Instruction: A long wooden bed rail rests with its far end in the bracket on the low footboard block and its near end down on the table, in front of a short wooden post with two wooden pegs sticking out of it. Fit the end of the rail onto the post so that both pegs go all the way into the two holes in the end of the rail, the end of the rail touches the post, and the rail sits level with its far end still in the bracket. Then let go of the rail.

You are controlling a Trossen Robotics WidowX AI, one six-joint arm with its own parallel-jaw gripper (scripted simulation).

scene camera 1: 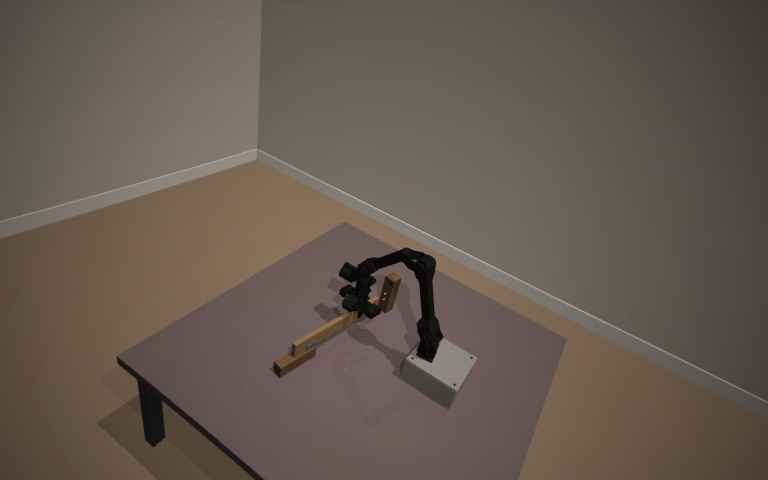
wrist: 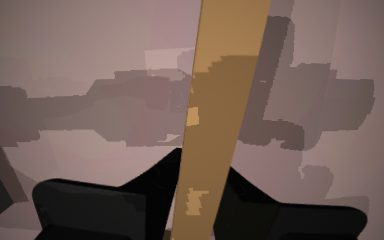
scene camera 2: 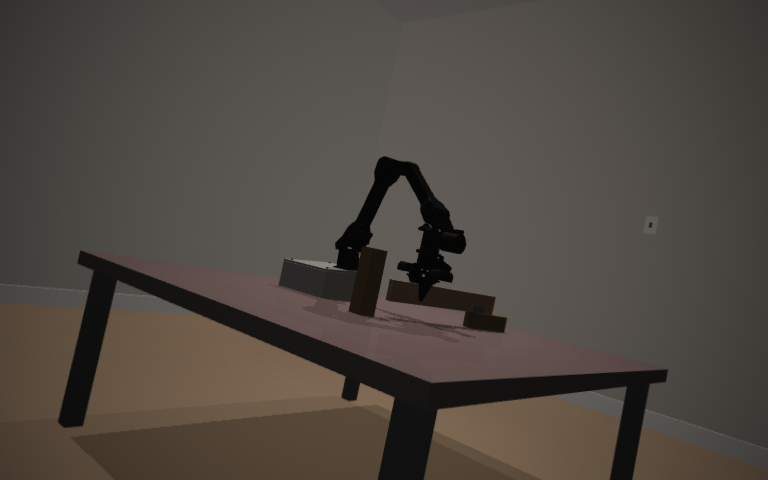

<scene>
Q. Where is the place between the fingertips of my gripper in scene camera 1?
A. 356, 316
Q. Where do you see a wooden rail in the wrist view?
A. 227, 47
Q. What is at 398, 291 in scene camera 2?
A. A wooden rail.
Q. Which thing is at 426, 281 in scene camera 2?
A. My gripper.
</scene>
